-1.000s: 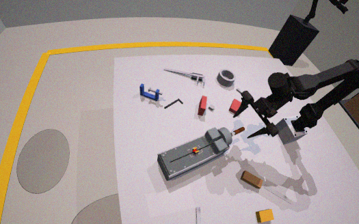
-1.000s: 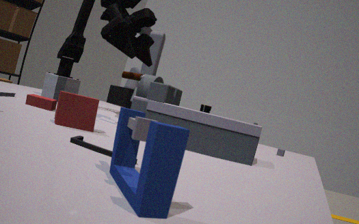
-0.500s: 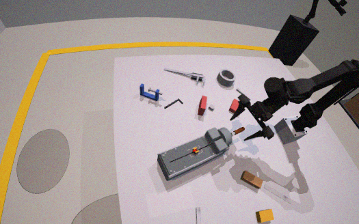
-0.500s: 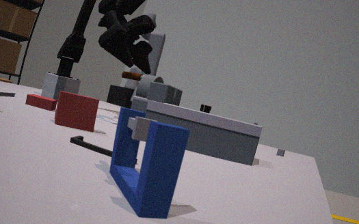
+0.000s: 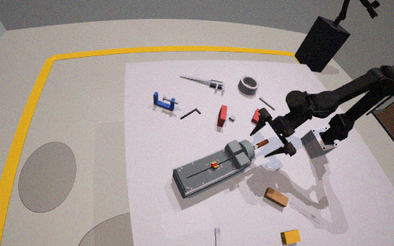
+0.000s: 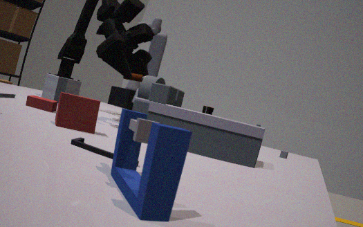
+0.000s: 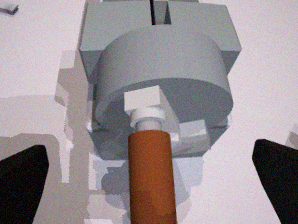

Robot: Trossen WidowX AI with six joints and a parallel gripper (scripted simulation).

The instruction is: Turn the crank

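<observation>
Now: the crank handle 2 cm behind my gripper tip, 1 cm to the right of it and 1 cm above it. Round my gripper tip: tan block: 17 cm to the left, 10 cm below, 8 cm behind; red pointer: 16 cm ahead, 5 cm to the left, 3 cm below; black hex key: 23 cm to the right, 19 cm ahead, 11 cm below.
</observation>
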